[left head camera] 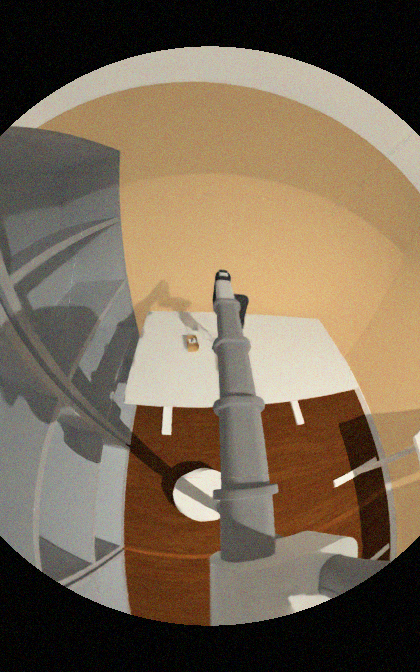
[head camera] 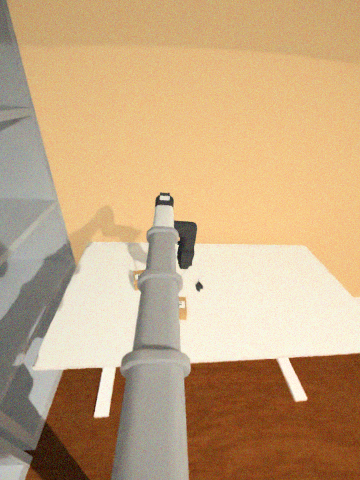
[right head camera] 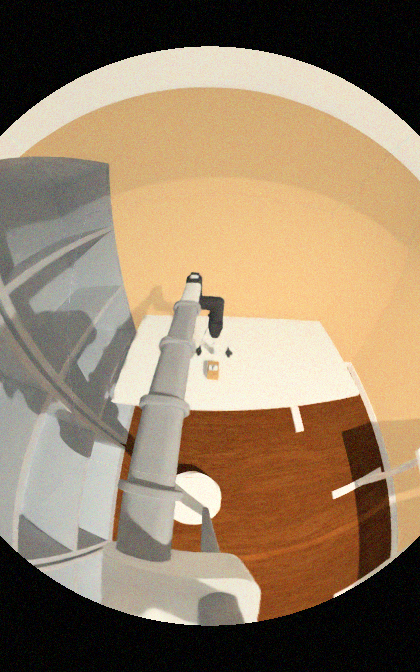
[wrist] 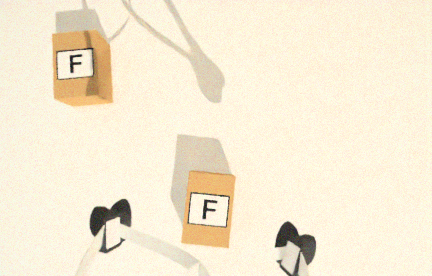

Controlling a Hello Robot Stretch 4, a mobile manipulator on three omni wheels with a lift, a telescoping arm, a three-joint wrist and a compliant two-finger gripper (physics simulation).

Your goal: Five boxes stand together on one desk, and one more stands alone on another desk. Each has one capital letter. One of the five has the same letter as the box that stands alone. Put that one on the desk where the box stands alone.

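Places are measured from the robot's base along level axes (x right, y up, z back), in centimetres.
Where they show: gripper, between the fingertips: (wrist: 203, 227); robot's base, origin of its link: (left head camera: 202, 493).
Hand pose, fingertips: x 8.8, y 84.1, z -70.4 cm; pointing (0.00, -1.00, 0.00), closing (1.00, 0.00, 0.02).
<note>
Each offset is from my fingertips to the top centre of the thing. "spot": to the spot under its first point. Level surfaces: height alone.
An orange box with a black F on a white label {spot: dx +1.9, dy -10.8, dz +4.6 cm} (head camera: 183, 314) (right head camera: 213, 375) (wrist: 205, 237) stands on the white desk {dy -14.8 cm} (head camera: 260, 300) (left head camera: 295, 360) (right head camera: 280, 370) (wrist: 350, 100). A second F box {dx -19.6, dy -9.8, dz -16.5 cm} (head camera: 136, 281) (left head camera: 192, 345) (wrist: 75, 90) stands on the same desk, farther back and to the left, apart from the first. My gripper (right head camera: 214, 351) (wrist: 203, 227) is open and empty, above the desk. In the wrist view its fingertips are on both sides of the nearer box, with gaps. The arm hides part of this box in the head view. The five-box group does not show.
A large grey panelled structure (head camera: 30, 210) (left head camera: 60, 350) (right head camera: 55, 350) rises left of the desk. An orange wall (head camera: 200, 125) is behind the desk. A round white shape (left head camera: 195, 495) (right head camera: 200, 500) is low beside the arm, over the brown floor {dy -86.9 cm} (head camera: 240, 425).
</note>
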